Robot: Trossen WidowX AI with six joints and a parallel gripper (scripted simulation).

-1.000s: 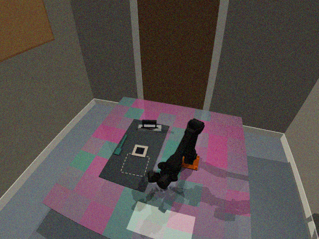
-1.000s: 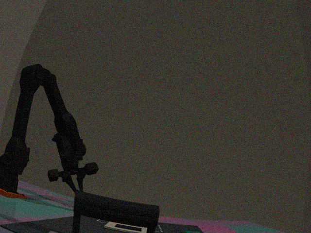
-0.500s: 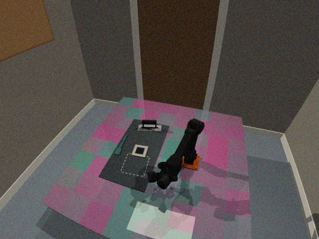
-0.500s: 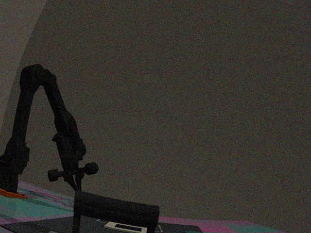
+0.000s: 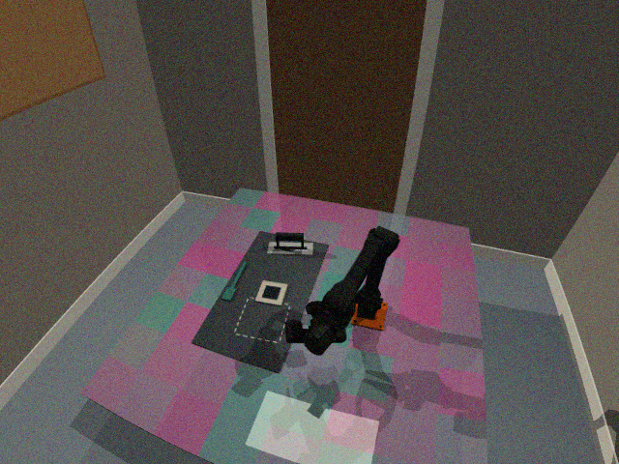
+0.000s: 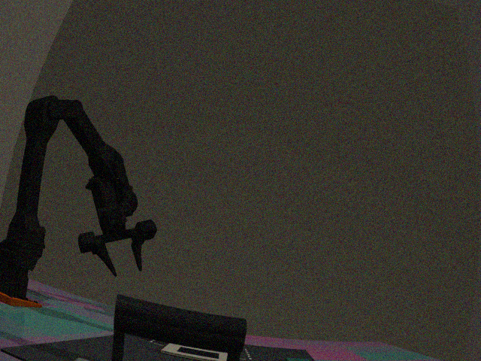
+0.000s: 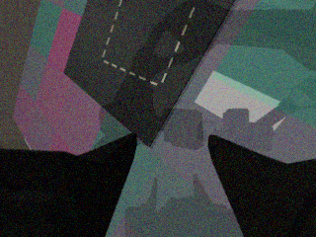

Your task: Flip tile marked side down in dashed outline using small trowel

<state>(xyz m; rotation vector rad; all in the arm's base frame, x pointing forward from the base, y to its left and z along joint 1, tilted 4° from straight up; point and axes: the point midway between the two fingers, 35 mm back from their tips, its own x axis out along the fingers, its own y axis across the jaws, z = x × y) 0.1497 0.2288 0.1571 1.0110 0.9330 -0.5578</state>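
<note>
The tile is 22 cm to the right of my gripper tip, 21 cm ahead of it and 11 cm below it. Also, from my gripper tip: dark mat 23 cm to the right, 23 cm ahead, 14 cm below; teal trowel 37 cm ahead, 21 cm to the right, 11 cm below.
</note>
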